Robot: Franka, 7 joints.
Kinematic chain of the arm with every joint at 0, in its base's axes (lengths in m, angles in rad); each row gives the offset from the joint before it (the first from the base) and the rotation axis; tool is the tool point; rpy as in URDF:
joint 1: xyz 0 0 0.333 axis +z
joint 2: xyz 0 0 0 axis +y
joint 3: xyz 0 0 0.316 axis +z
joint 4: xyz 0.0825 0 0 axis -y
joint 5: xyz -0.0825 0 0.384 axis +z
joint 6: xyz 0 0 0 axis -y
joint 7: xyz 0.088 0 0 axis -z
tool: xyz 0 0 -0.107 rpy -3.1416 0 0
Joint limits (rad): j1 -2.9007..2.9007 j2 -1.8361..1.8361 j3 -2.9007..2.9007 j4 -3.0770..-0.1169 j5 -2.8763..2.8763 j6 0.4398..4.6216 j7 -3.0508..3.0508
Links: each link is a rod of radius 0.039 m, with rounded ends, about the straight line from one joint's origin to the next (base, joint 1, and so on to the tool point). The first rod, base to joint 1, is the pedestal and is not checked.
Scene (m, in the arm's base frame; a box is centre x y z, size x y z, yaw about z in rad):
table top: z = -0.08
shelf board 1: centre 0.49 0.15 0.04 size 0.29 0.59 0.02 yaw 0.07
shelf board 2: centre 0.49 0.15 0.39 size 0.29 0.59 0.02 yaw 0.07
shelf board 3: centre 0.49 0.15 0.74 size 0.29 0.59 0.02 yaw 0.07
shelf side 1: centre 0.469 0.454 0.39 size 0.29 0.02 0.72 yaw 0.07
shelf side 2: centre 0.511 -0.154 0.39 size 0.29 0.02 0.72 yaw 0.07
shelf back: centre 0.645 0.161 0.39 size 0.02 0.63 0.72 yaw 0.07
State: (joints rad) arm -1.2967 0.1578 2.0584 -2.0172 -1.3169 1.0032 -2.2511
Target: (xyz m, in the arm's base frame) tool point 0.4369 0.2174 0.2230
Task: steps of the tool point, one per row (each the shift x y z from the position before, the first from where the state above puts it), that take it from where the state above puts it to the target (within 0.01 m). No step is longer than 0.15 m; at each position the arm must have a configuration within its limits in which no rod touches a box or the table.
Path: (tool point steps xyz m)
1: -0.0818 0.0186 -0.0180
2: -0.0876 -0.0051 0.0045
3: -0.0824 -0.0311 0.0135
4: -0.0061 0.0491 -0.0717
5: -0.0008 0.0207 -0.0822
6: 0.0034 -0.0093 -0.0828
7: 0.0060 -0.0379 -0.0730
8: 0.1176 0.0279 -0.0113
9: 0.1322 -0.0104 0.0113

